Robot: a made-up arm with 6 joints.
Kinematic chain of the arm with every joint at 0, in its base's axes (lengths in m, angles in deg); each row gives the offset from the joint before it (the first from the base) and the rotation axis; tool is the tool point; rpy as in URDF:
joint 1: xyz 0 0 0.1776 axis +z
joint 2: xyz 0 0 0 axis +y
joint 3: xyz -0.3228 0 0.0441 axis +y
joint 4: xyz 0.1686 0 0.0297 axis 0.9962 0 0.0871
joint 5: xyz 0 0 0 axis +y
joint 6: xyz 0.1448 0 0.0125 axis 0.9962 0 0.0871
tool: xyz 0 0 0 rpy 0 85 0
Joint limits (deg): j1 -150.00..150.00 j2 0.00..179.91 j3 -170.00..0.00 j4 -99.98..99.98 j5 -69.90..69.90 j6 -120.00..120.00
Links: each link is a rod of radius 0.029 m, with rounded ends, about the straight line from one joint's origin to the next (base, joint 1, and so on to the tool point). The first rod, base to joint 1, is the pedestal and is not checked.
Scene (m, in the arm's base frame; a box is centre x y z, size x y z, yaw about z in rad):
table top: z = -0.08
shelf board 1: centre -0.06 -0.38 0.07 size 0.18 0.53 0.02 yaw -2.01
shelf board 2: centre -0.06 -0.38 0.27 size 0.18 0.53 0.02 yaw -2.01
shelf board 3: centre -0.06 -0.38 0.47 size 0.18 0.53 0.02 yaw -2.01
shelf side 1: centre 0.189 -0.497 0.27 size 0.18 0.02 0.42 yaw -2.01
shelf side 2: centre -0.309 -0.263 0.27 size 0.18 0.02 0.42 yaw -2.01
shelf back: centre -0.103 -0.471 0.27 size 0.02 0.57 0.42 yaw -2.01
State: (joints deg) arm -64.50 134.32 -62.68 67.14 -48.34 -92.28
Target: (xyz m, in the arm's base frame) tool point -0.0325 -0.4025 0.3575
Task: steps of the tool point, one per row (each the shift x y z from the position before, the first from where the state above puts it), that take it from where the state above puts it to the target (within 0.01 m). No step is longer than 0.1 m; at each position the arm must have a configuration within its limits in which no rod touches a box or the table.
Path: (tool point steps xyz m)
1: 0.0547 0.0783 -0.0018
2: 0.0225 0.0860 0.0018
3: -0.0172 -0.0035 0.0581
4: -0.0252 0.0054 0.0546
5: -0.0315 0.0145 0.0488
6: -0.0359 0.0233 0.0410
7: -0.0087 -0.0657 0.0129
8: -0.0294 -0.0654 -0.0002
9: -0.0504 -0.0574 -0.0127

